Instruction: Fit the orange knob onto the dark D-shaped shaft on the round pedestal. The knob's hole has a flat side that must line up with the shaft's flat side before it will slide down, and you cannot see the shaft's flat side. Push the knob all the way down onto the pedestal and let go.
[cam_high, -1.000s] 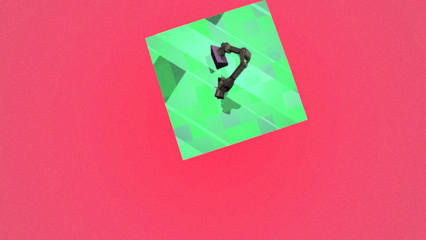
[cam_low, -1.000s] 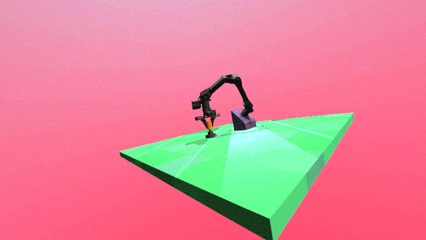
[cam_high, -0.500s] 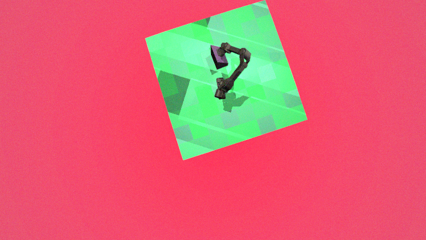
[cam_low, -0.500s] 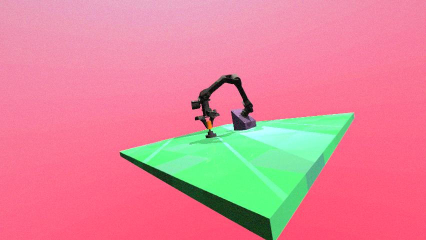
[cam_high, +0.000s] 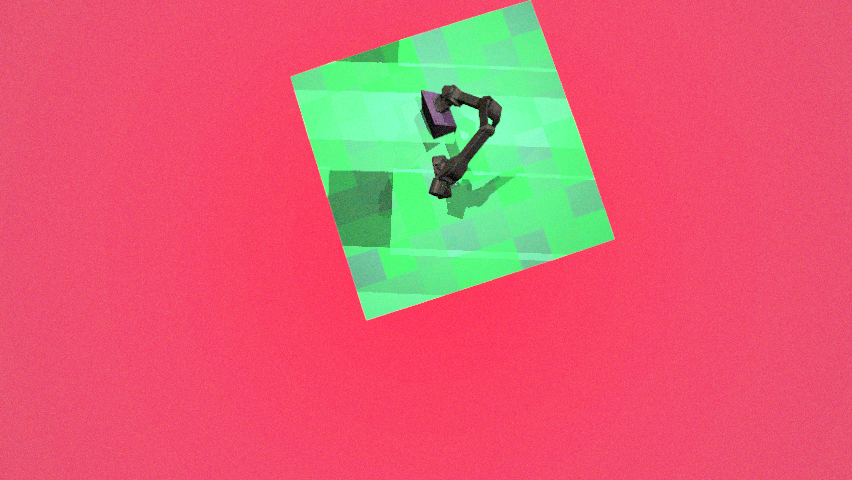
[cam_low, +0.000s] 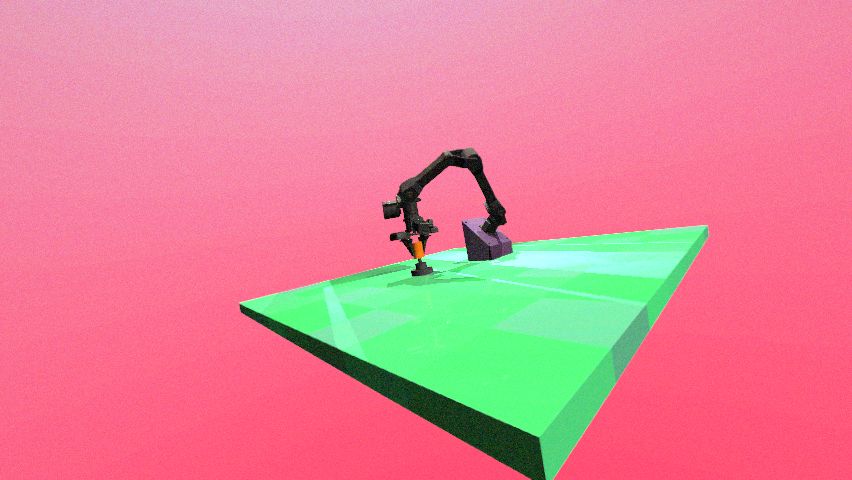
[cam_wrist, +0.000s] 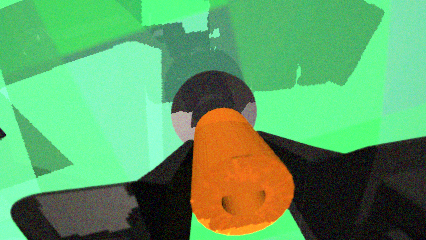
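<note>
Right now my gripper tip is 20 mm below the orange knob. From my gripper tip the other things lie so: dark pedestal 40 mm below.
</note>
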